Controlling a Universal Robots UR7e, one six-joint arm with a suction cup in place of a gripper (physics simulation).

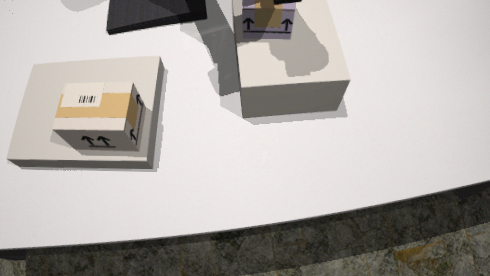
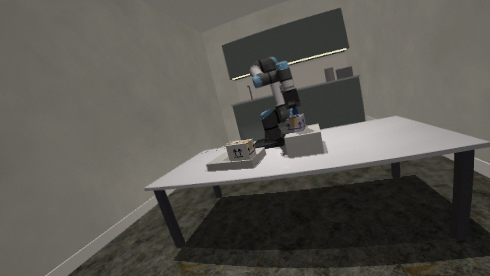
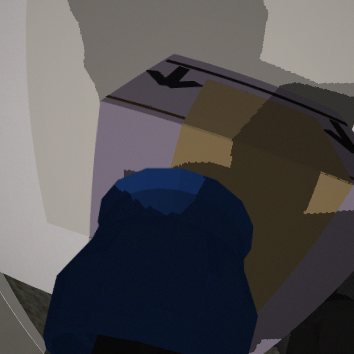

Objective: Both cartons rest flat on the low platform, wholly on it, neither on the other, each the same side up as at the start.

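Seen in the pictures: hand, tool point: (image 2: 295,114) (image 3: 172,236); arm's base, link origin: (image 2: 274,138) (image 3: 320,325).
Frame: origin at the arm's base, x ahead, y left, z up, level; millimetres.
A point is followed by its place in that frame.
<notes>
A purple carton (image 1: 267,27) @(x 351, y 208, z 120 mm) (image 2: 296,123) @(x 355, y 223, z 139 mm) (image 3: 133,140) @(x 348, y 244, z 171 mm) with brown tape and up-arrows stands upright at the back of the tall grey block (image 1: 293,96) @(x 458, y 245, z 41 mm) (image 2: 304,142) @(x 458, y 254, z 44 mm). My blue suction cup (image 3: 161,189) (image 2: 294,111) hangs right over the carton's taped top, very close to it, and holds nothing. I cannot tell whether it touches. A beige carton (image 1: 118,105) @(x 477, y -65, z 110 mm) (image 2: 239,150) @(x 518, y -107, z 73 mm) with brown tape rests flat on the low platform (image 1: 134,68) @(x 332, y -70, z 15 mm) (image 2: 233,164) @(x 531, y -160, z -1 mm) at the left, arrows up.
The black base plate (image 1: 148,13) @(x 151, y -51, z -5 mm) of the arm lies at the back left, beside the tall block. The white table's curved front edge (image 1: 244,227) @(x 676, y 127, z -36 mm) runs across the bottom, with dark floor below.
</notes>
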